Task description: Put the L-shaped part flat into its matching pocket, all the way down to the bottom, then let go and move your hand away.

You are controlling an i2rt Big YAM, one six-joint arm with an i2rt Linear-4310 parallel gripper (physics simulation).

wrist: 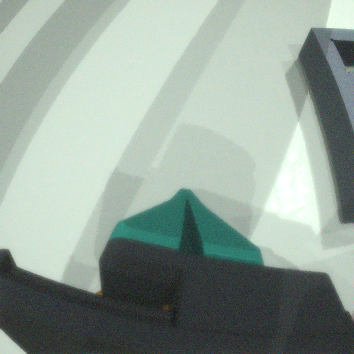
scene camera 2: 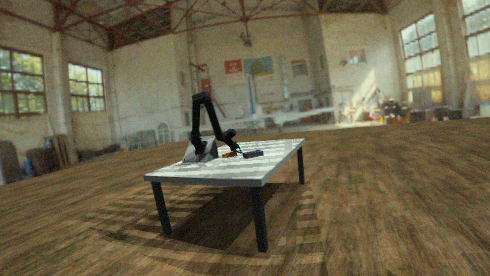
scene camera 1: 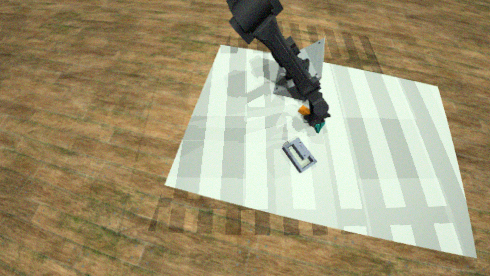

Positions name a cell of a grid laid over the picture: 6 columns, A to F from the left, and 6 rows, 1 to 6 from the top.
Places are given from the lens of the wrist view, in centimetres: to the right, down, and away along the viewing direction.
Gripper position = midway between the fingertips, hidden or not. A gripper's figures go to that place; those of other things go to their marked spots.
my gripper (wrist: D4): 0, 1, 14
grey pocket block (wrist: F1): 10, -8, 12
